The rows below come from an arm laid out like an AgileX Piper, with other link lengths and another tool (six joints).
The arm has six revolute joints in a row. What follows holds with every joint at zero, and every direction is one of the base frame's.
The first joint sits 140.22 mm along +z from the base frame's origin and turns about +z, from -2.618 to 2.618 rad.
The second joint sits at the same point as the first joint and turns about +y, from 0 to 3.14 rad.
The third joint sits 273.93 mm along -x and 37.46 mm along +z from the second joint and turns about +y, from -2.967 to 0 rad.
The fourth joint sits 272.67 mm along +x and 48.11 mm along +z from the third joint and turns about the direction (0.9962, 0, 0.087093), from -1.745 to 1.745 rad.
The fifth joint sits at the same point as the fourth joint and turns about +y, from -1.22 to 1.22 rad.
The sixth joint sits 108.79 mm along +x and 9.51 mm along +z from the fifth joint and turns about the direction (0.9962, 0, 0.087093), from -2.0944 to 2.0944 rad.
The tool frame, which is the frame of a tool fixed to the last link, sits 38.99 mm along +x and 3 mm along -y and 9.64 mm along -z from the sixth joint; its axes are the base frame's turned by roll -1.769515, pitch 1.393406 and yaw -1.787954 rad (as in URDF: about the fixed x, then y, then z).
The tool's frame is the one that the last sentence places.
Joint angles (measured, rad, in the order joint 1, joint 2, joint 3, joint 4, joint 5, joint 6), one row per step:
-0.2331 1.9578 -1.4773 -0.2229 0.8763 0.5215
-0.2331 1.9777 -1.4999 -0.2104 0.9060 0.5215
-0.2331 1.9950 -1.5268 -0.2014 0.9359 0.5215
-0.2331 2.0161 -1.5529 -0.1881 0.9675 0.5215
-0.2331 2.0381 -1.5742 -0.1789 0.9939 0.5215
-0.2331 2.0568 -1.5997 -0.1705 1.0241 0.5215
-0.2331 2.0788 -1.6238 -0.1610 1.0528 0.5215
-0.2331 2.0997 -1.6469 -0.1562 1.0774 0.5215
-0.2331 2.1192 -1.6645 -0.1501 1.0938 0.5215
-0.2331 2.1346 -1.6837 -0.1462 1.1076 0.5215
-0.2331 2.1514 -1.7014 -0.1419 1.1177 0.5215
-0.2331 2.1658 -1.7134 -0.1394 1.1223 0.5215
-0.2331 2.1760 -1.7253 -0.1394 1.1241 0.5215
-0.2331 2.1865 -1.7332 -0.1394 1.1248 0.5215
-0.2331 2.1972 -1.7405 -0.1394 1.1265 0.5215
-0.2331 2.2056 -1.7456 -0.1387 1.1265 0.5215
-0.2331 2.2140 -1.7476 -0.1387 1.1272 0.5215
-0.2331 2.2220 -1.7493 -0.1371 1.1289 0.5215
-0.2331 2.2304 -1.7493 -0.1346 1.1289 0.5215
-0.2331 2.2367 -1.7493 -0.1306 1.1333 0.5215
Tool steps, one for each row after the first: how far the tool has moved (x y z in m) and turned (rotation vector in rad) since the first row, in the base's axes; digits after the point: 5 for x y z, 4 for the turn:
0.00116 0.00073 -0.00308 0.0149 0.0235 -0.0107
0.00309 0.00091 -0.00371 0.0254 0.0412 -0.0197
0.00466 0.00179 -0.00635 0.0412 0.0642 -0.0303
0.00580 0.00238 -0.01058 0.0538 0.0886 -0.0383
0.00720 0.00280 -0.01221 0.0648 0.1096 -0.0463
0.00848 0.00348 -0.01569 0.0777 0.1335 -0.0542
0.00996 0.00355 -0.01886 0.0856 0.1542 -0.0598
0.01141 0.00390 -0.02290 0.0943 0.1708 -0.0643
0.01352 0.00383 -0.02469 0.0994 0.1797 -0.0676
0.01579 0.00381 -0.02754 0.1049 0.1878 -0.0704
0.01757 0.00371 -0.03085 0.1085 0.1942 -0.0719
0.01971 0.00319 -0.03229 0.1085 0.1942 -0.0721
0.02112 0.00285 -0.03495 0.1091 0.1975 -0.0723
0.02222 0.00257 -0.03788 0.1100 0.2025 -0.0727
0.02315 0.00245 -0.04037 0.1113 0.2056 -0.0730
0.02326 0.00242 -0.04368 0.1127 0.2125 -0.0733
0.02318 0.00265 -0.04690 0.1157 0.2200 -0.0742
0.02296 0.00306 -0.05076 0.1197 0.2278 -0.0752
0.02219 0.00378 -0.05366 0.1254 0.2374 -0.0772

